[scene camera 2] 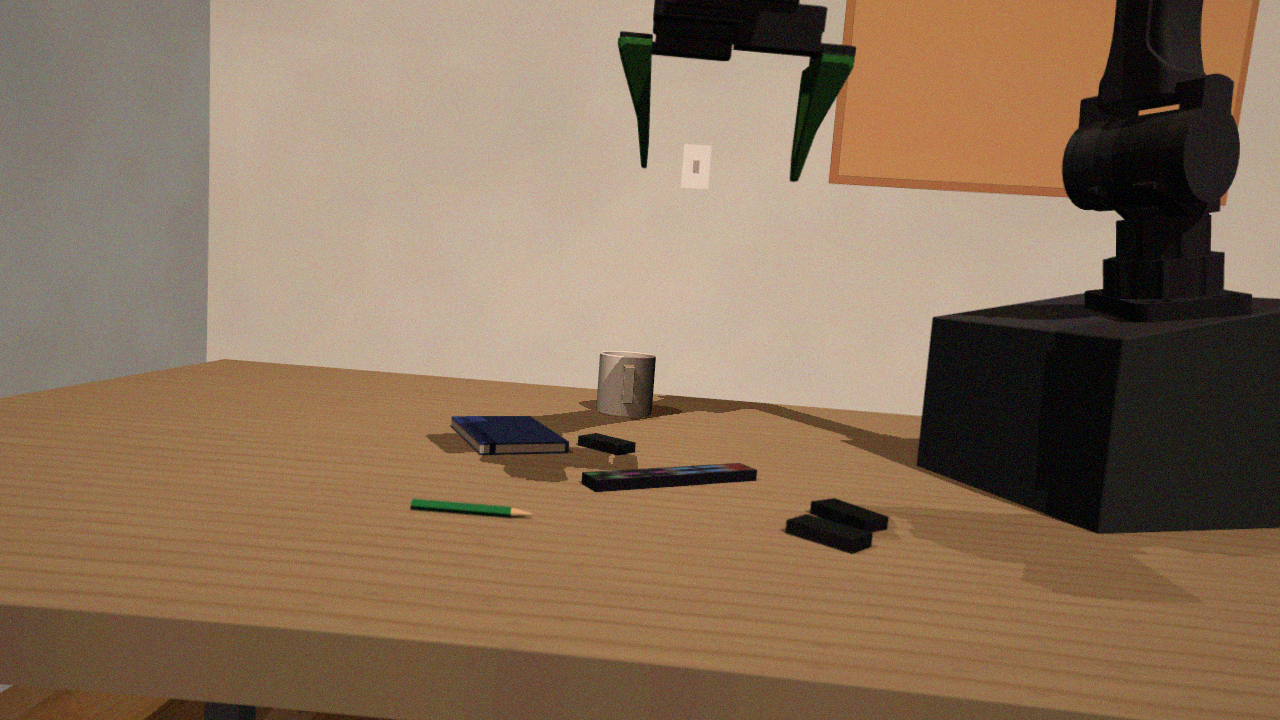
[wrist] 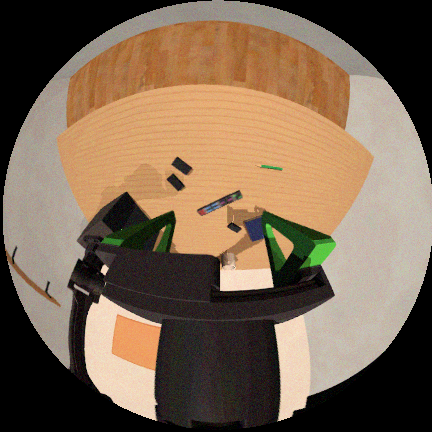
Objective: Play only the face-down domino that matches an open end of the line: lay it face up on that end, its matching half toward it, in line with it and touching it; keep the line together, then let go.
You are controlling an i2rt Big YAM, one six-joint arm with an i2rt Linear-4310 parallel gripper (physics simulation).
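Places are measured from the arm's base along level axes (x ahead, y left, z up), in millimetres.
Where they show: gripper, fingertip midpoint: (scene camera 2: 718, 174) (wrist: 217, 215); arm's base at its link origin: (scene camera 2: 1161, 310).
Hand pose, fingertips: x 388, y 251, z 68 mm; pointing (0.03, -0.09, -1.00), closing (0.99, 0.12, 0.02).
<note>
Things, the pixels of their top centre, and the offset from my fingertips.
- face-down black domino at its top centre: (scene camera 2: 606, 439) (wrist: 234, 228) dz -234, dx +99, dy -262 mm
- dark blue notebook at its top centre: (scene camera 2: 507, 428) (wrist: 258, 229) dz -232, dx +200, dy -261 mm
- grey mug at its top centre: (scene camera 2: 628, 355) (wrist: 228, 266) dz -169, dx +110, dy -469 mm
- green pencil at its top centre: (scene camera 2: 474, 504) (wrist: 268, 166) dz -237, dx +152, dy -5 mm
The line of face-up dominoes (scene camera 2: 669, 477) (wrist: 220, 203) lies straight on the table, its coloured halves too small to read. One face-down black domino (scene camera 2: 606, 443) (wrist: 234, 227) lies behind the line, beside the notebook. Two more lie side by side, a small gap between them: a nearer one (scene camera 2: 828, 532) (wrist: 182, 165) and a farther one (scene camera 2: 848, 514) (wrist: 175, 182), both to the right of the line in the scene view. Their faces are hidden. My gripper (scene camera 2: 718, 173) (wrist: 217, 215) is wide open and empty, high above the table, pointing down.
A dark blue notebook (scene camera 2: 510, 434) (wrist: 254, 228) lies left of the single domino in the scene view. A grey mug (scene camera 2: 625, 385) (wrist: 228, 261) stands behind. A green pencil (scene camera 2: 460, 508) (wrist: 271, 167) lies toward the front. The black robot base block (scene camera 2: 993, 402) stands at the right.
</note>
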